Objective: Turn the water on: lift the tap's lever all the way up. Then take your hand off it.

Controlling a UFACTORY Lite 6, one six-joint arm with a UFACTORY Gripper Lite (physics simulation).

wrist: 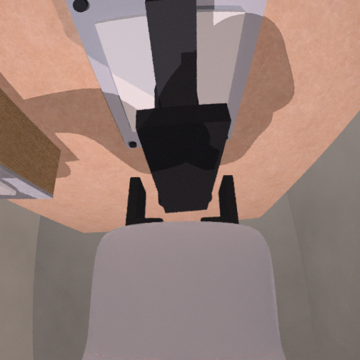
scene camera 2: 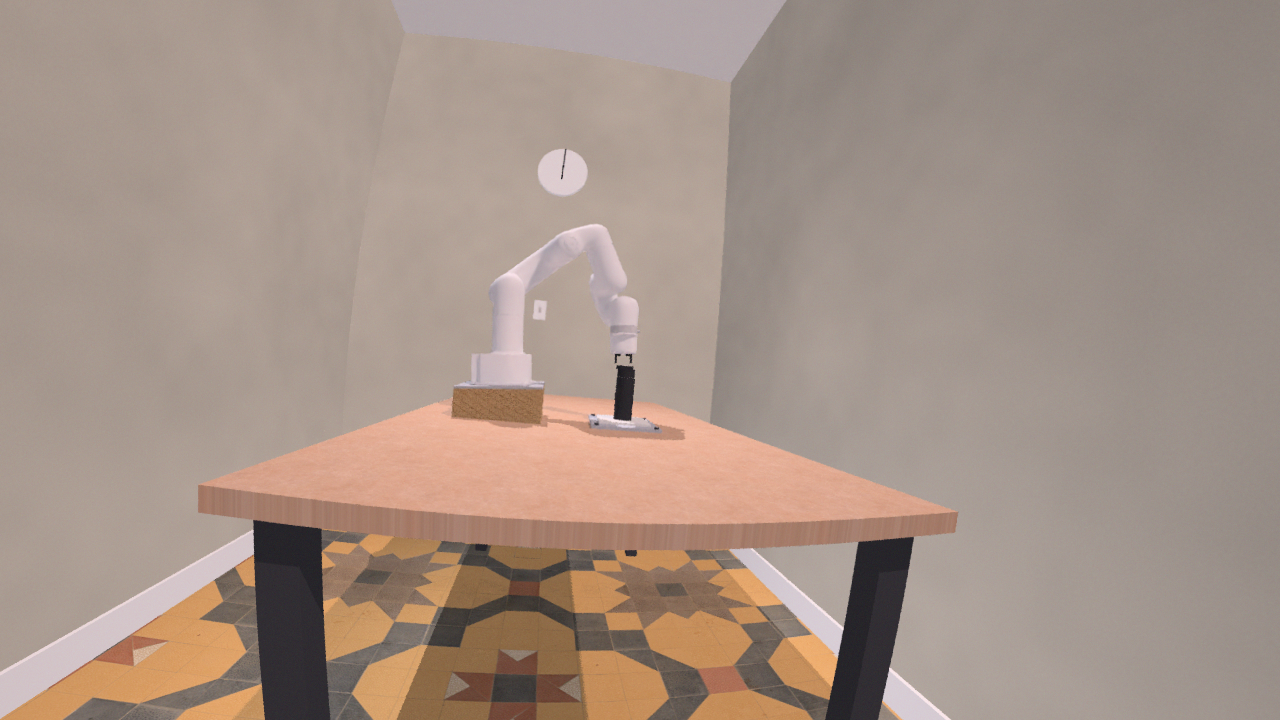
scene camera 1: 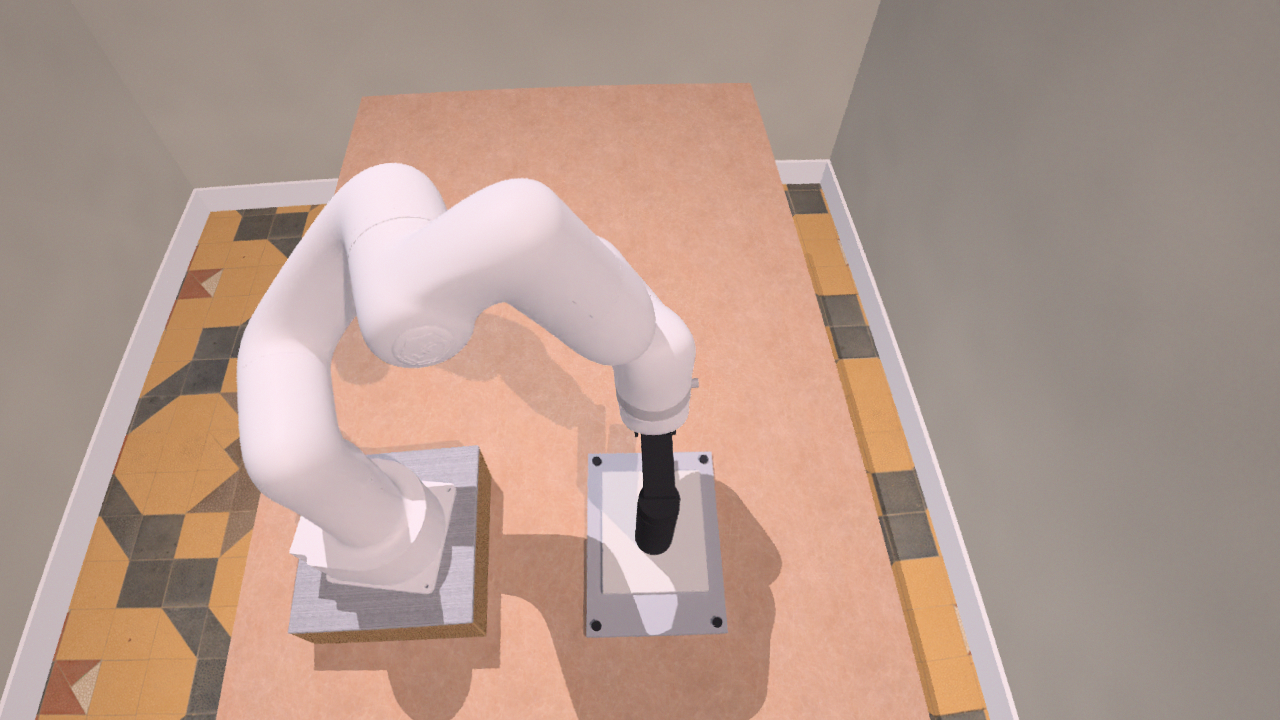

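Seen in the pictures: end effector, tool point: (scene camera 2: pixel 623 359) (scene camera 1: pixel 654 424); arm's base, origin of the base link: (scene camera 2: pixel 507 383) (scene camera 1: pixel 395 533).
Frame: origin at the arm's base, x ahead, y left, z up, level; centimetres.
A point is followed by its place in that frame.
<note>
The black tap (scene camera 1: pixel 657 528) @(x 30.4, y 2.7, z 3.5 cm) (scene camera 2: pixel 623 394) @(x 30.0, y 2.7, z -0.3 cm) stands upright on its grey plate (scene camera 1: pixel 596 546) @(x 23.1, y 3.3, z -7.6 cm) (scene camera 2: pixel 646 428) @(x 36.3, y -5.2, z -7.6 cm) (wrist: pixel 116 107). The tap's black lever (wrist: pixel 184 155) fills the middle of the wrist view, and a dark bar of the tap shows beyond its broad end. My gripper (scene camera 1: pixel 656 434) (scene camera 2: pixel 623 360) @(x 29.0, y 12.8, z 9.0 cm) (wrist: pixel 182 200) is open, close to the top of the tap. In the wrist view its two black fingers stand one on each side of the lever's narrow end, with a gap on both sides. The lever's exact tilt is hard to tell.
The robot's base stands on a block (scene camera 1: pixel 484 555) @(x 9.7, y 0.1, z -5.5 cm) (scene camera 2: pixel 497 403) @(x 0.9, y -10.7, z -4.3 cm) (wrist: pixel 30 140) to the left of the plate. Dark screws sit at the plate's corners. The table (scene camera 1: pixel 805 582) @(x 50.0, y 1.2, z -8.4 cm) (scene camera 2: pixel 537 483) @(x 21.2, y -62.4, z -8.4 cm) runs on beyond the tap. A clock (scene camera 2: pixel 550 170) hangs on the wall.
</note>
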